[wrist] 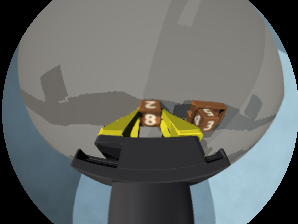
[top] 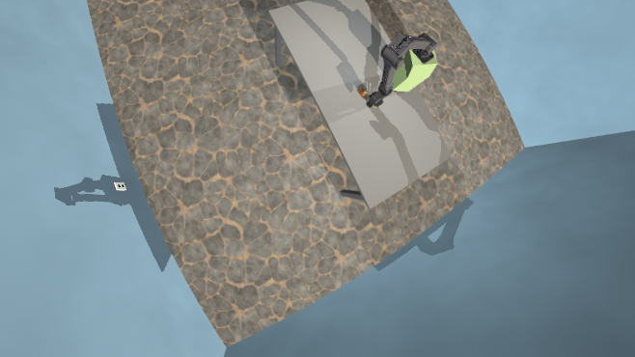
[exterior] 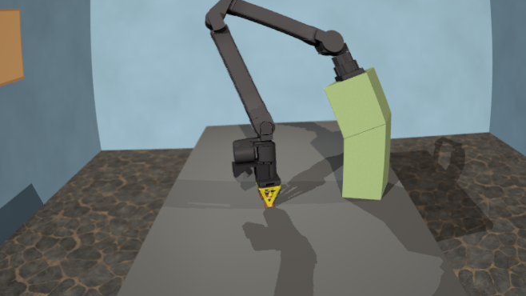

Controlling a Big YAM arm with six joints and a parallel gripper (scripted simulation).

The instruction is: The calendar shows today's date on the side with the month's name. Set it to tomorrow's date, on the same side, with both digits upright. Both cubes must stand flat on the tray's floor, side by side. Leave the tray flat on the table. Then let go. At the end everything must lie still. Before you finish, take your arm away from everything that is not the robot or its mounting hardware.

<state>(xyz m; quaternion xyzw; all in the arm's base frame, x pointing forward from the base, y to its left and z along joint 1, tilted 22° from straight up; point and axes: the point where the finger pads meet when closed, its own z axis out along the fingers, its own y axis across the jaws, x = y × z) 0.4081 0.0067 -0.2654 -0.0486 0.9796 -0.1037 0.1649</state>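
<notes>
Now: the brown number cube right at my hand. Also, from my hand: calendar tray (11 cm to the right, 1 cm below).
</notes>
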